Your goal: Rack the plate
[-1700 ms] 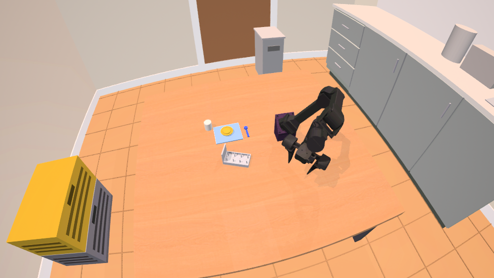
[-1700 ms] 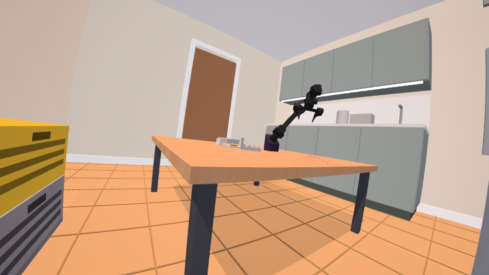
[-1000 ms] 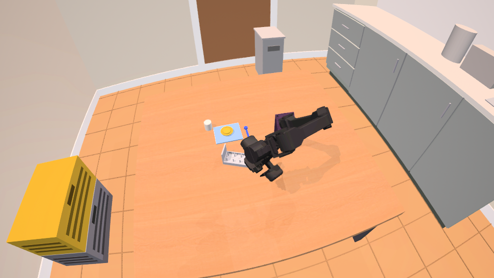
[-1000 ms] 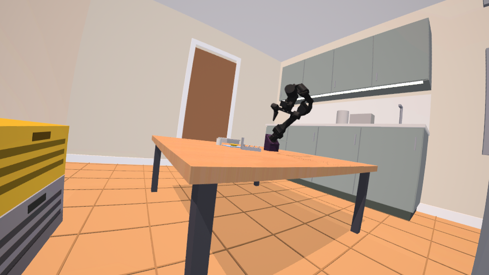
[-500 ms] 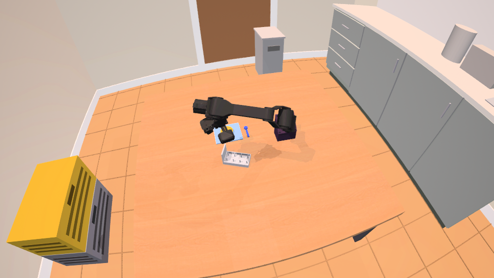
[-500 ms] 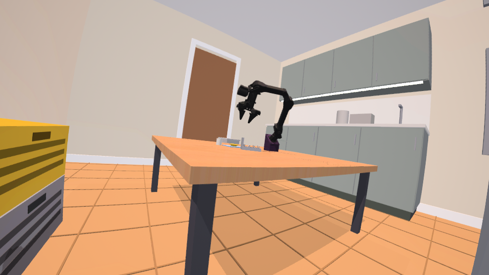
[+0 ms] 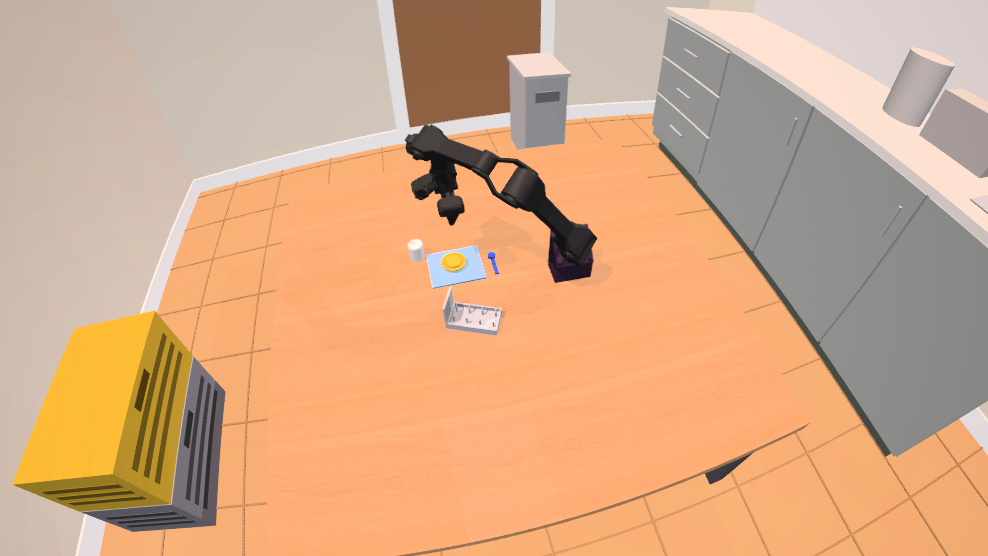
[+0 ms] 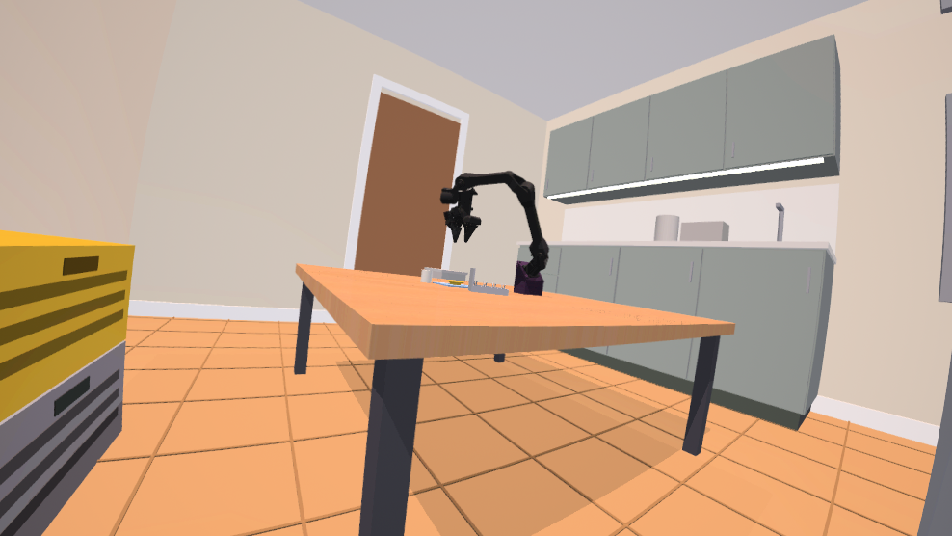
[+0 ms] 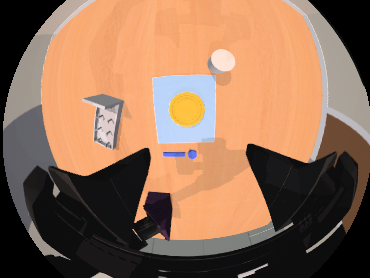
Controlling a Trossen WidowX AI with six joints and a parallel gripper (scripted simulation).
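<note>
My gripper tip is 16 cm above the yellow plate, 1 cm to the right of it and 1 cm short of it. Round my gripper tip: blue spoon: 17 cm below, 10 cm behind, 3 cm to the left; white cup: 15 cm below, 10 cm ahead, 7 cm to the right; light blue mat: 17 cm below, 2 cm to the left.
</note>
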